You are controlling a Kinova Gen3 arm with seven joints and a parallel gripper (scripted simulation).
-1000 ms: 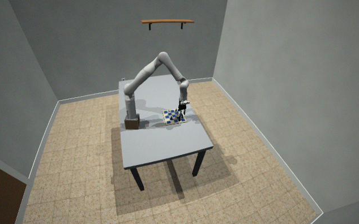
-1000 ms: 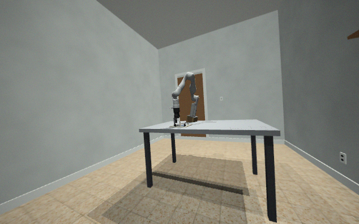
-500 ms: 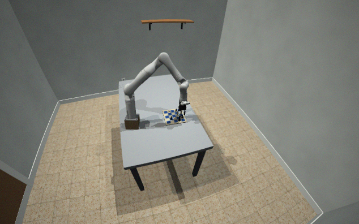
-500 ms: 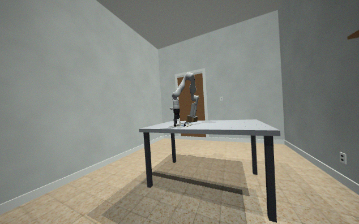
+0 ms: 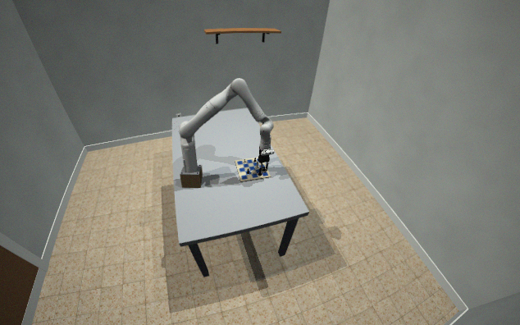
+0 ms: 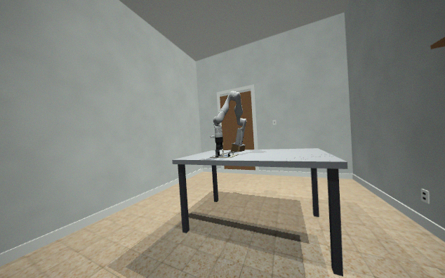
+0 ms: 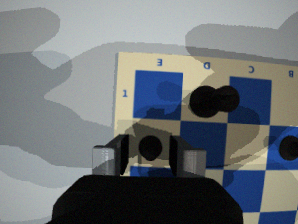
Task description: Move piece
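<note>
Right now the black chess piece is 50 mm behind my hand, 30 mm to the right of it and 10 mm above it. Round my hand: white pawn (130 mm to the left, 110 mm behind, 10 mm below); then chessboard (80 mm behind, 40 mm to the left, 30 mm below).
</note>
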